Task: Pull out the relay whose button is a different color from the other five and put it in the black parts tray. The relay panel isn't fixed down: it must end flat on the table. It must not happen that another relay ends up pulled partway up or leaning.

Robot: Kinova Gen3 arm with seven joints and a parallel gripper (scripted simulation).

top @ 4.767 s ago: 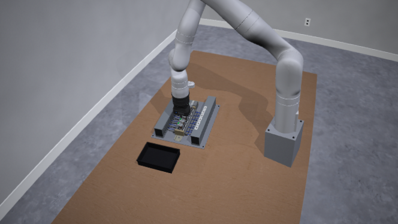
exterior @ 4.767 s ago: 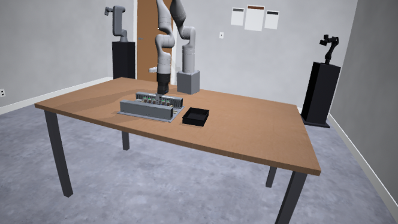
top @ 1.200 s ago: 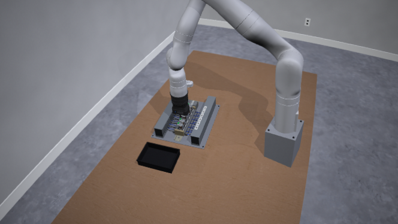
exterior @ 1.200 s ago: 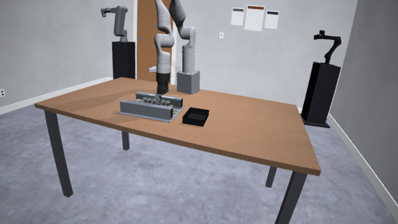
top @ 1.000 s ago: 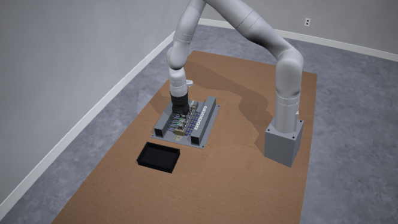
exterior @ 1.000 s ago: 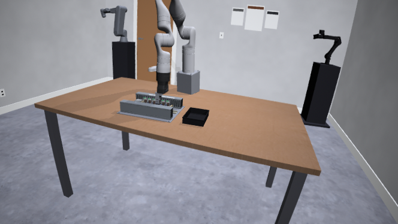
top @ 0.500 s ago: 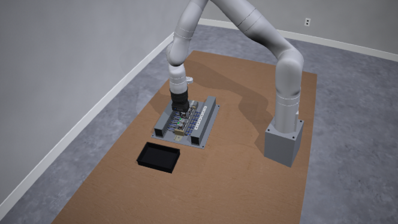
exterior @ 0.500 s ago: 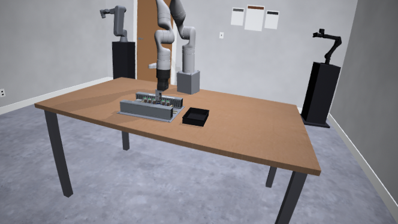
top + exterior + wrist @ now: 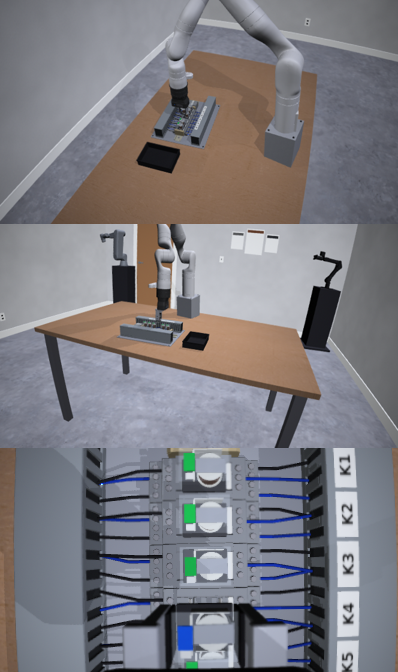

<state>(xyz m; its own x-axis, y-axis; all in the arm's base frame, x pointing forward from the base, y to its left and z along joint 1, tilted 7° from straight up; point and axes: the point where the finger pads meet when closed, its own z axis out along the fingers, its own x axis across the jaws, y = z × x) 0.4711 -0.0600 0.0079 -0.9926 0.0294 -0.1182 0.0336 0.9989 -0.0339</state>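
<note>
Right now the black parts tray is 230 mm to the left of my hand, 90 mm below it and 50 mm ahead of it. From my hand the other things lie so: k2 relay: 60 mm to the right, 60 mm below; k3 relay: 60 mm below, 30 mm to the right; k4 relay: 10 mm below.
</note>
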